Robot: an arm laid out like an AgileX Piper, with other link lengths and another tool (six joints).
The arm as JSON. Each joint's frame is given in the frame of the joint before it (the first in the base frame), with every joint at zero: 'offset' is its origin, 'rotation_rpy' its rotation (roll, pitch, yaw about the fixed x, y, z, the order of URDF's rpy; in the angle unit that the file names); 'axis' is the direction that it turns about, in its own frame. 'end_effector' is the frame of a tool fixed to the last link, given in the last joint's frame.
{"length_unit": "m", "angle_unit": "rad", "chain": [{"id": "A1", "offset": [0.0, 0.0, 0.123], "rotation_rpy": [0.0, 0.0, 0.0], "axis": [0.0, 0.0, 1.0]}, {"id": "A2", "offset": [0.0, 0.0, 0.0], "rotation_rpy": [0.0, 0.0, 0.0], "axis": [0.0, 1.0, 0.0]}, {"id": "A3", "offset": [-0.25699, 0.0, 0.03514], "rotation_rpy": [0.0, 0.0, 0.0], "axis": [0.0, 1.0, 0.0]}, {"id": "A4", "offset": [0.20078, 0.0, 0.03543], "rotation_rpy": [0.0, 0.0, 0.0], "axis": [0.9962, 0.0, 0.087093]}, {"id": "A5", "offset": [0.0, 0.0, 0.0], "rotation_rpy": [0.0, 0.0, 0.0], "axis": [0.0, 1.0, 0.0]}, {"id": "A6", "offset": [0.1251, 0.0, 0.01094], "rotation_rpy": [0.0, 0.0, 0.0], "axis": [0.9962, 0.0, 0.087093]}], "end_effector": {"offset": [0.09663, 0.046, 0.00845], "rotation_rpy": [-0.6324, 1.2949, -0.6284]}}
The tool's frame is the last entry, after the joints.
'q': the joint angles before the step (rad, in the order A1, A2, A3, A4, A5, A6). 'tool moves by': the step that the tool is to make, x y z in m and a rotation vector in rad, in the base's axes. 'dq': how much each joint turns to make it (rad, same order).
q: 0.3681, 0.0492, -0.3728, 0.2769, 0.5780, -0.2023
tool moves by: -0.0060, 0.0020, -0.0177, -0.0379, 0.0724, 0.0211
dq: 0.0002, 0.0000, 0.0000, -0.0004, 0.0843, 0.0002
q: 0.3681, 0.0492, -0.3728, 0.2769, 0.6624, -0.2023
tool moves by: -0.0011, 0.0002, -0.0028, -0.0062, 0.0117, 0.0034
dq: 0.0005, 0.0000, -0.0002, -0.0009, 0.0138, 0.0008
